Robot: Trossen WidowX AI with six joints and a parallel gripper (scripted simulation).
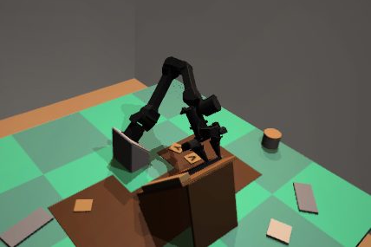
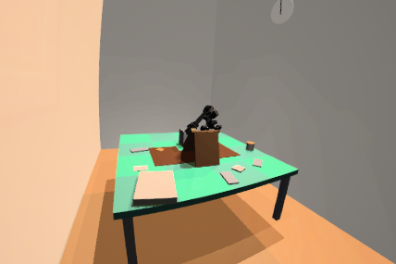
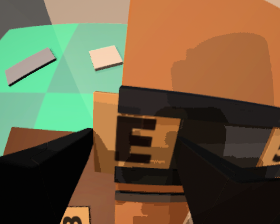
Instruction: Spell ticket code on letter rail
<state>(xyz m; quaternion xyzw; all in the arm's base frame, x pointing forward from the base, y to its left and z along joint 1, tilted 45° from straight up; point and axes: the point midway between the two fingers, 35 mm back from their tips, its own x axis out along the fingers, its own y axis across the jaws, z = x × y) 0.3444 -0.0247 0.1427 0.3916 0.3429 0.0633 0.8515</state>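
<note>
The white ticket lies 80 mm behind my gripper tip, 90 mm to the right of it and 70 mm below it. Also, from my gripper tip: large beige slab 280 mm ahead, 570 mm to the right, 160 mm below; mat 170 mm behind, 100 mm to the right, 180 mm below.
</note>
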